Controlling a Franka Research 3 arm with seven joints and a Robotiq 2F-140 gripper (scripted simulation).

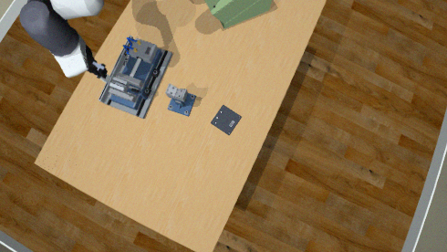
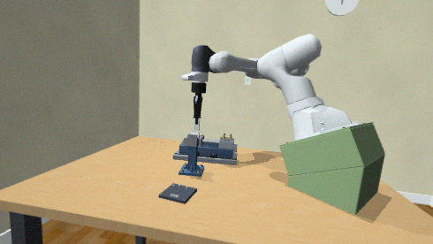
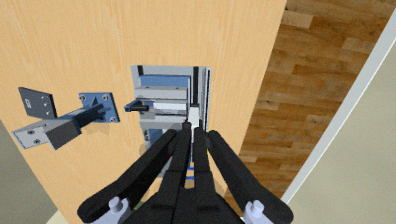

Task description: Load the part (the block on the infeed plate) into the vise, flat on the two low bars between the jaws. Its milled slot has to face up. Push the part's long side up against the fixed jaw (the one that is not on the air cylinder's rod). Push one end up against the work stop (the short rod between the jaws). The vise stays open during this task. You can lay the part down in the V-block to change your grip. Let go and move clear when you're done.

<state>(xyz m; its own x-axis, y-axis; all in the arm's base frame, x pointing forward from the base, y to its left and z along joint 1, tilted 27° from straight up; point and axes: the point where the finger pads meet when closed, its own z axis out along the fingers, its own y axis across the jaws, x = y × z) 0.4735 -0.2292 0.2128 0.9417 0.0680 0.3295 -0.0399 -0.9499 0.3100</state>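
The grey part lies 50 mm to the left of my hand and 50 mm below it. From my hand the other things lie so: vise 110 mm below, 70 mm to the left, 70 mm behind; then dark work stop rod 110 mm to the left, 60 mm below; then grey air cylinder 160 mm behind, 70 mm to the left, 70 mm below.
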